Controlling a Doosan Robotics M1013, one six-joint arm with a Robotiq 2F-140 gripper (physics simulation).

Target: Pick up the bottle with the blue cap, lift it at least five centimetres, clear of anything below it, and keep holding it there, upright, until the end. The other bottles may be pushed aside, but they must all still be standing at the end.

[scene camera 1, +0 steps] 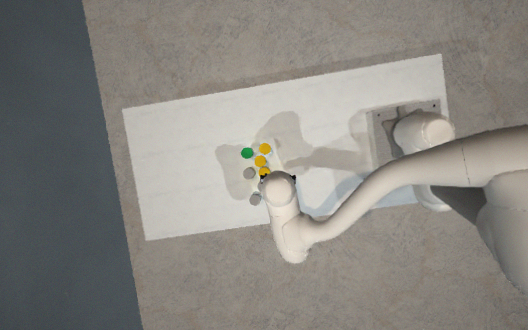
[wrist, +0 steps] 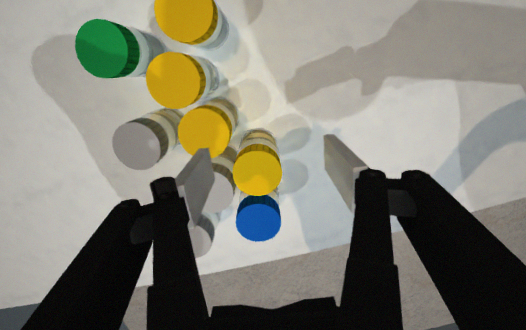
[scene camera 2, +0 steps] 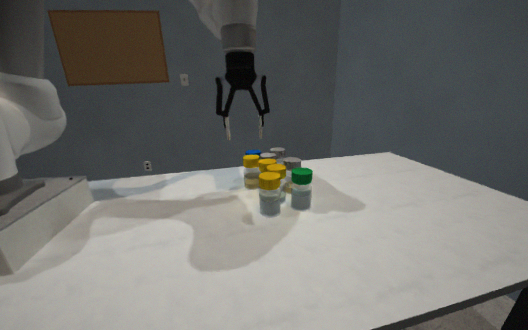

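Note:
The bottle with the blue cap stands at the far end of the bottle group in the scene camera 2 view; the arm hides it in the scene camera 1 view. A yellow-capped bottle stands close beside it. My gripper is partly open and empty, pointing down above the bottles. In the wrist view the blue cap shows between the two fingers, lower than the fingertips and nearer the left finger. The left finger partly covers two grey-capped bottles.
Other standing bottles include a green-capped one, more yellow-capped ones and another grey-capped one. The white table has an edge near the blue-capped bottle.

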